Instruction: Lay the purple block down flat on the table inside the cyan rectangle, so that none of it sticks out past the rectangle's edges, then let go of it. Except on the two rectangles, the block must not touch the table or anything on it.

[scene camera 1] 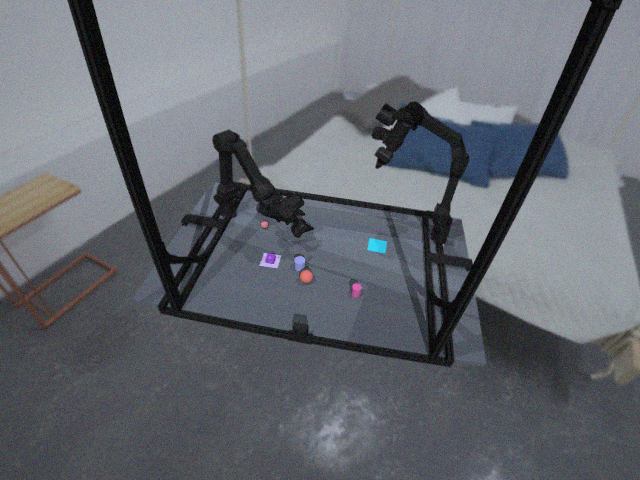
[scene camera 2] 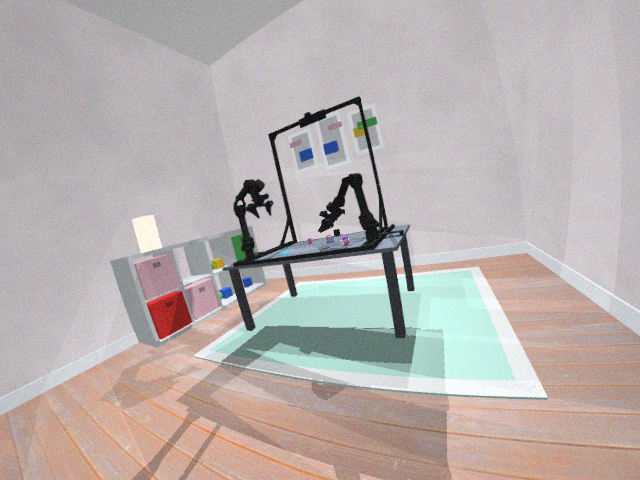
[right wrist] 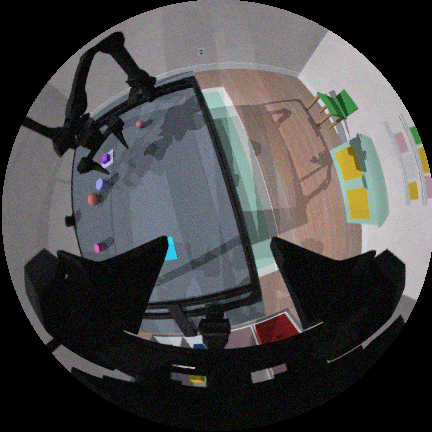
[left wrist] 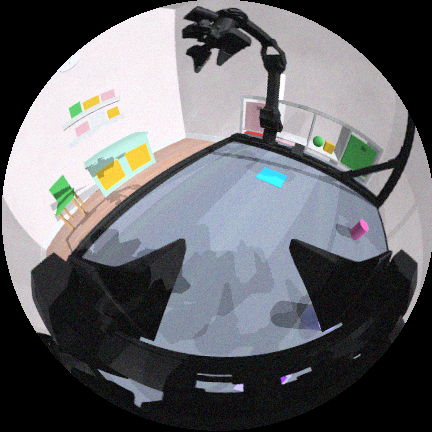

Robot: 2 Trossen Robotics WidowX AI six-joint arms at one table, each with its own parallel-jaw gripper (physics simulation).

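Places are measured from the left arm's base along level axes (x back, y right, z up), in centimetres.
Pixels of known places: left gripper, fingertip midpoint: (scene camera 1: 309,221) (scene camera 2: 319,231) (right wrist: 117,160) (left wrist: 239,244); right gripper, fingertip midpoint: (scene camera 1: 380,163) (scene camera 2: 265,217) (right wrist: 220,241) (left wrist: 205,68); left arm's base, origin of the base link: (scene camera 1: 227,210) (scene camera 2: 373,238) (right wrist: 150,93); right arm's base, origin of the base link: (scene camera 1: 439,237) (scene camera 2: 250,257) (right wrist: 214,310) (left wrist: 268,141).
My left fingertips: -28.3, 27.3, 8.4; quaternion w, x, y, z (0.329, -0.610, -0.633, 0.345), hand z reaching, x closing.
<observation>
For each thing: its middle in the pictures, then the offset to it from my left fingertips, as dx, dy, dz. "spot": a spot on its surface instead.
- small purple block, body centre: (scene camera 1: 270,258) (right wrist: 105,158) +17.7, +6.2, -9.4
- pale lavender rectangle, surface spot: (scene camera 1: 276,264) spot: +16.2, +9.0, -10.2
- cyan rectangle, surface spot: (left wrist: 271,177) (scene camera 1: 375,245) (scene camera 2: 286,252) spot: -25.5, +11.3, -10.2
- blue-violet cylinder, body centre: (left wrist: 320,316) (scene camera 1: 299,263) (right wrist: 102,184) +8.1, +13.1, -8.3
- orange-red ball, body centre: (scene camera 1: 306,276) (right wrist: 93,198) +8.1, +20.3, -7.9
- magenta cylinder, body centre: (left wrist: 358,229) (scene camera 1: 356,290) (right wrist: 99,246) -6.8, +31.8, -8.3
- pink ball, body centre: (scene camera 1: 264,224) (right wrist: 139,123) +14.8, -13.4, -8.7
The small purple block (scene camera 1: 270,258) (right wrist: 105,158) rests on the pale lavender rectangle (scene camera 1: 276,264); a sliver of the block (left wrist: 284,380) shows low in the left wrist view. The cyan rectangle (scene camera 1: 377,245) (scene camera 2: 284,253) (left wrist: 271,177) (right wrist: 172,249) lies bare on the table; my right finger hides part of it in the right wrist view. My left gripper (scene camera 1: 306,228) (left wrist: 239,244) (right wrist: 117,160) is open and empty, above the table, apart from the block. My right gripper (scene camera 2: 262,214) (left wrist: 205,68) (right wrist: 220,241) is open and empty, high above the table on the cyan rectangle's side.
A blue-violet cylinder (scene camera 1: 299,263) (right wrist: 102,184) stands right of the block in scene camera 1, with an orange-red ball (scene camera 1: 306,276) (right wrist: 93,199) beside it. A magenta cylinder (scene camera 1: 356,290) (left wrist: 360,229) stands farther right. A pink ball (scene camera 1: 264,224) (right wrist: 140,124) lies behind the block.
</observation>
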